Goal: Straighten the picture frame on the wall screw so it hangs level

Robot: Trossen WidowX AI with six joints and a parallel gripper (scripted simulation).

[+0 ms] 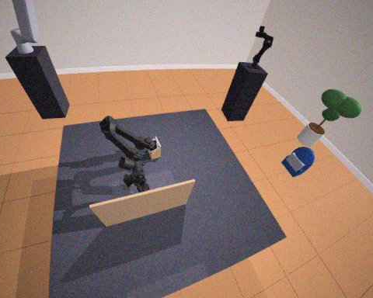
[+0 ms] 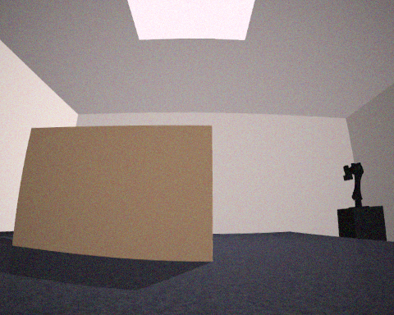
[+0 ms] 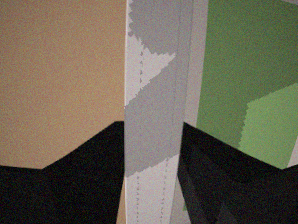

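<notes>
Right now my gripper tip is 5 cm above the picture frame and 1 cm to the right of it. From my gripper tip the other things lie so: tan wall panel (6 cm below, 1 cm to the left, 1 cm ahead).
</notes>
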